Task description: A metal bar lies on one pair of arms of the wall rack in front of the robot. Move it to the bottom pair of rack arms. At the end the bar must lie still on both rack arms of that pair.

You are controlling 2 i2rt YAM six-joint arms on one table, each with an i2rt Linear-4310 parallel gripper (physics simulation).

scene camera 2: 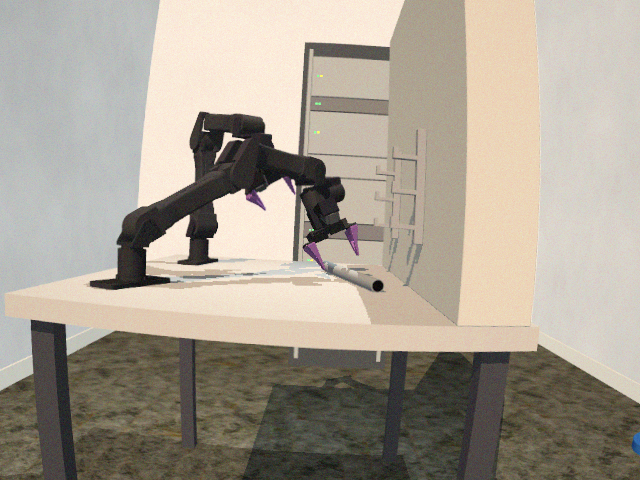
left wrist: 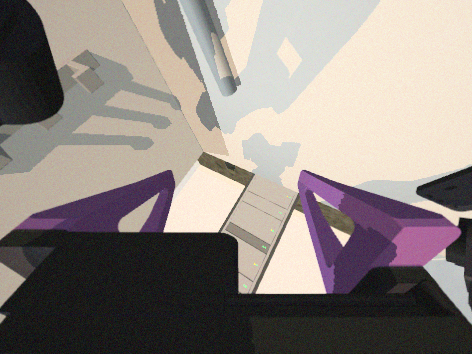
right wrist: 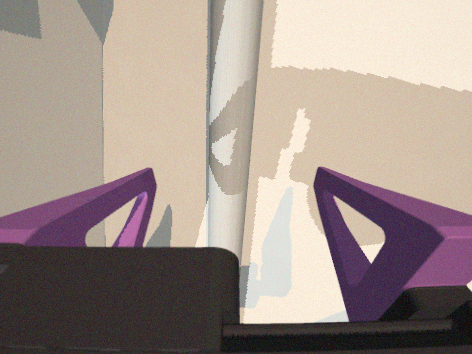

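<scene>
The metal bar (scene camera 2: 356,277) lies flat on the table top next to the wall, below the rack. The wall rack (scene camera 2: 405,190) has three pairs of arms, all empty. My right gripper (scene camera 2: 339,259) is open and hovers just above the far end of the bar, one fingertip close to it. In the right wrist view the bar (right wrist: 232,123) runs lengthwise between the open fingers (right wrist: 234,169). My left gripper (scene camera 2: 277,200) is open and empty, higher up and farther back. The left wrist view shows its open fingers (left wrist: 236,172) and the bar's end (left wrist: 217,46) far off.
The wall panel (scene camera 2: 432,167) carrying the rack stands along the table's right side. A grey server cabinet (scene camera 2: 344,143) stands behind the table. The two arm bases (scene camera 2: 130,267) sit at the table's left. The rack's arm ends (left wrist: 85,70) show in the left wrist view.
</scene>
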